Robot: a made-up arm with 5 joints.
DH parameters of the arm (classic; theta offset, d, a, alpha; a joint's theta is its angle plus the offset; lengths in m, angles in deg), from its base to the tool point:
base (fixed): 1.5 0 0.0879 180
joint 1: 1.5 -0.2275 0.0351 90
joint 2: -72.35 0 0.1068 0
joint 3: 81.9 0 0.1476 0
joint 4: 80.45 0.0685 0.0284 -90
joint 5: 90 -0.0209 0.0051 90
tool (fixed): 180 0.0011 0 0
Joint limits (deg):
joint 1: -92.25..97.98
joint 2: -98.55..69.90
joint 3: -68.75..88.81
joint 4: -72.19..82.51
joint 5: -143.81..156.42
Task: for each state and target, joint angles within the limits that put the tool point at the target. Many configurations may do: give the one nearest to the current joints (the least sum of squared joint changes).
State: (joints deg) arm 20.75 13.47 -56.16 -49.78 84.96
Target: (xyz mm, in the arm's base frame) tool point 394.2 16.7 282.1
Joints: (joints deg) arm 9.92 35.71 -40.85 -47.12 85.06
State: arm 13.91 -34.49 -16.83 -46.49 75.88
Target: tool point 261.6 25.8 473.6
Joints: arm 14.44 -8.78 -51.11 -47.12 74.63
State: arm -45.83 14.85 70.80 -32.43 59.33
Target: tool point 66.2 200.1 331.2
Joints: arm -77.17 -32.21 22.75 -41.06 60.65
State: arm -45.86 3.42 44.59 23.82 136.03
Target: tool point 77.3 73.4 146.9
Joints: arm -22.44 47.51 67.42 9.97 116.03
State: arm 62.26 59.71 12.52 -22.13 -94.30
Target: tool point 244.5 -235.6 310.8
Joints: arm 70.86 13.82 -24.81 -30.01 -94.38
